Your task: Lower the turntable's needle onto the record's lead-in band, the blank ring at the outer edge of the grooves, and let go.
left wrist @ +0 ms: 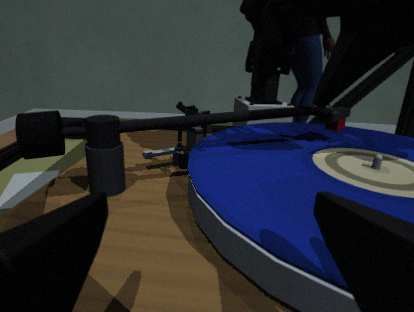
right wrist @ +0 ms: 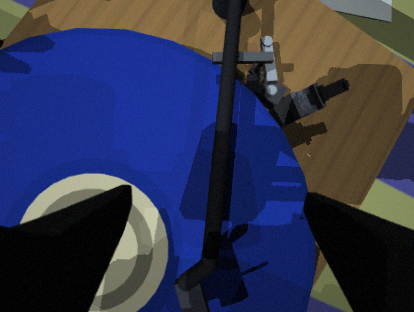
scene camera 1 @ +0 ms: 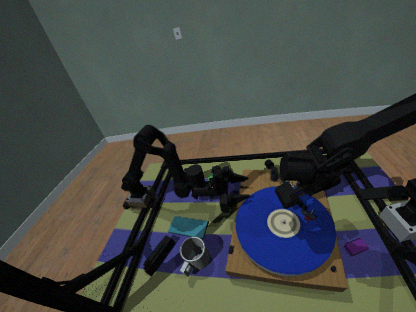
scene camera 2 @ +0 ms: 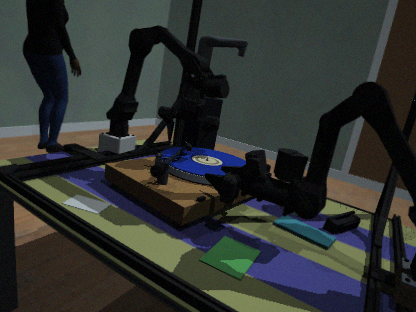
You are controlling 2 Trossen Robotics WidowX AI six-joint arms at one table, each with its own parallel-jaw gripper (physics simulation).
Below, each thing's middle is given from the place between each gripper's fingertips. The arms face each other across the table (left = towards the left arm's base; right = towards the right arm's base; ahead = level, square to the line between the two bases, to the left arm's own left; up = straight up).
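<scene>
Wooden turntable [scene camera 2: 183, 201]: my right hand is 4 cm to the right of it, 2 cm past it and 7 cm above it. Blue record [scene camera 1: 298, 246], from my right hand: 4 cm to the left, 8 cm behind, 5 cm below.
Wooden turntable: my left hand is 70 mm past it, 120 mm to the left of it and 50 mm above it. Blue record, from my left hand: 120 mm behind, 120 mm to the right, 20 mm below. By its middle, the wooden turntable is nearer to my right hand than to my left hand. By its middle, the blue record is likewise nearer to my right hand than to my left hand.
</scene>
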